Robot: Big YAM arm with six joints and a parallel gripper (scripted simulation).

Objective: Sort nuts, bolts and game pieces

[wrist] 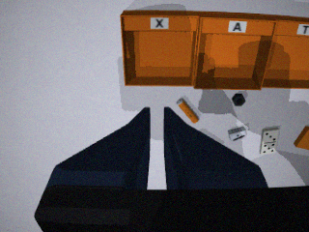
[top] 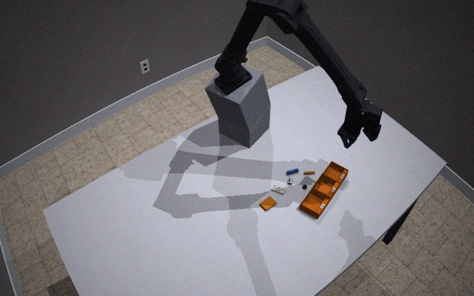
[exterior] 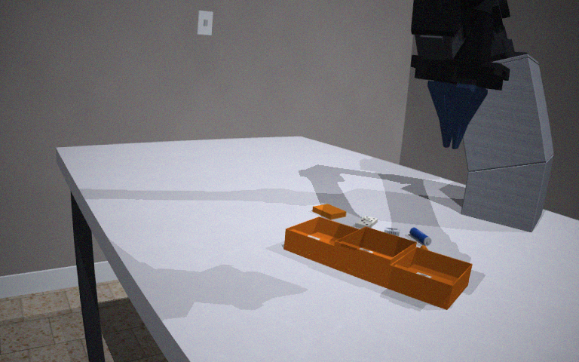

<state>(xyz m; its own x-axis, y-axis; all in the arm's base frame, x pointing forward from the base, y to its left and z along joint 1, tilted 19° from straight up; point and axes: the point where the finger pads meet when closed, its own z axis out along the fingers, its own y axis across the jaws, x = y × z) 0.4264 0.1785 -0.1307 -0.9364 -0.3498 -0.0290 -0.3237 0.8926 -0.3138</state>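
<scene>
My hand is 5 cm past the black fastener, 14 cm to the left of it and 19 cm above it. Also, from my hand: blue battery: 13 cm behind, 13 cm to the right, 19 cm below; then orange three-part bin row: 1 cm ahead, 9 cm to the right, 17 cm below; then small orange stick: 9 cm behind, 8 cm to the right, 19 cm below.
</scene>
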